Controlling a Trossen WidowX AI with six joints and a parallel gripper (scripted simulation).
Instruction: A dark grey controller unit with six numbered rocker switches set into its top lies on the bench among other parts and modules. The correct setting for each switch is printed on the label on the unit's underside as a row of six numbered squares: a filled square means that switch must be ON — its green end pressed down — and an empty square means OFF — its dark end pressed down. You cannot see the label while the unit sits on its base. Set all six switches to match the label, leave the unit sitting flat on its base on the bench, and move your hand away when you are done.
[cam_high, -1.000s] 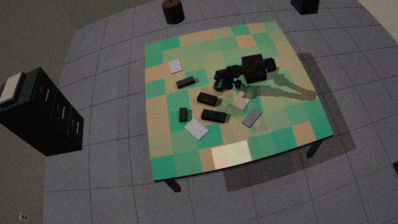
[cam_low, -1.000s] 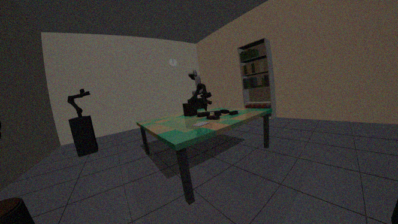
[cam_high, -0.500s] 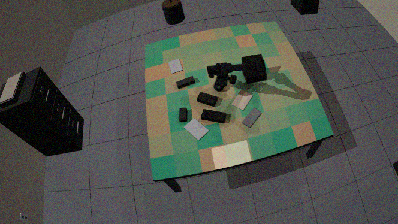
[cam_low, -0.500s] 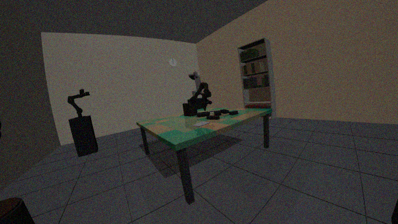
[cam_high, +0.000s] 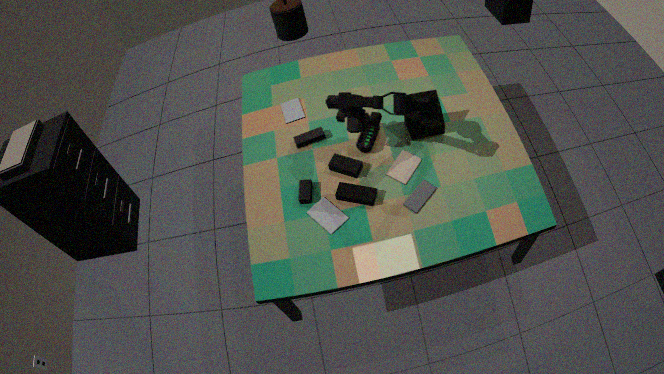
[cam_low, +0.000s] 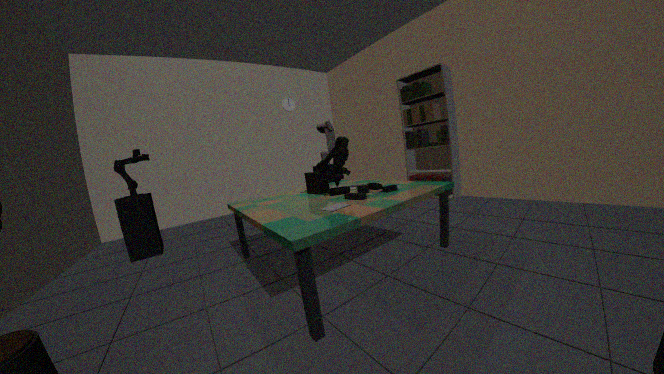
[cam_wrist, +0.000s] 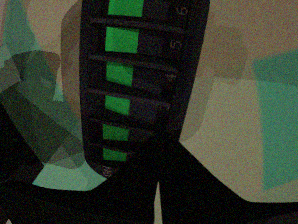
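The module lies 14 cm to the left of my gripper tip, 12 cm ahead of it and 4 cm below it.
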